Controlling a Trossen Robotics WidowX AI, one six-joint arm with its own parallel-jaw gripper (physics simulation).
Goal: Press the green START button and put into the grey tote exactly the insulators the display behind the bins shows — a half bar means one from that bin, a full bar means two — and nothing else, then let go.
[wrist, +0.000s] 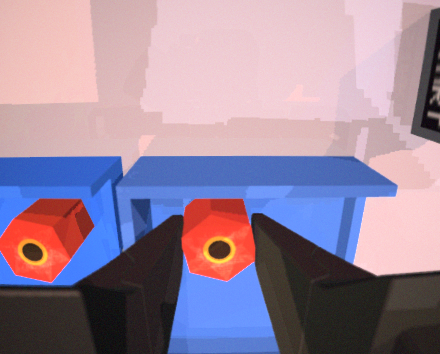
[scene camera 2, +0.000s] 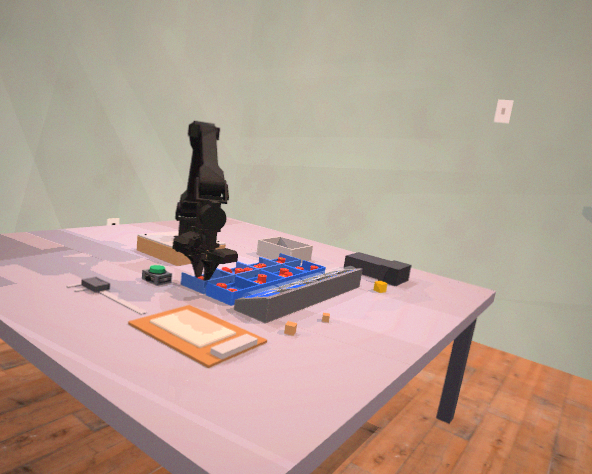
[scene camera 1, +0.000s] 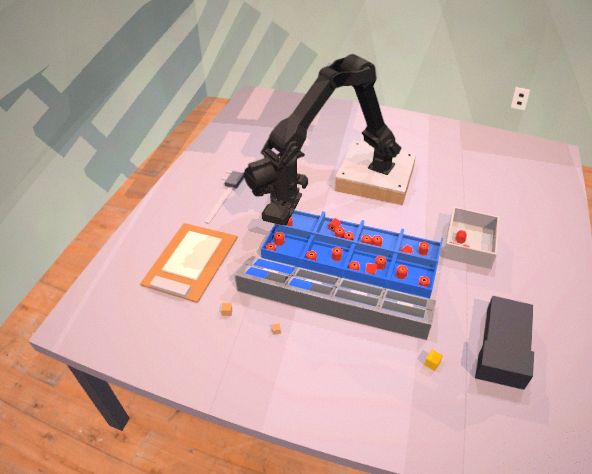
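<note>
My gripper reaches down into the far-left back compartment of the blue bin tray. Its fingers press both sides of a red insulator with a brass-ringed hole, which stands on the compartment floor. Another insulator sits in the neighbouring compartment. Other compartments hold several red insulators. The grey tote to the right holds one insulator. The grey display shows blue bars at its left end. The green START button stands left of the bins.
An orange board lies left of the display. Two tan cubes and a yellow cube lie in front. A dark box stands at the right edge. A small dark device lies at the far left.
</note>
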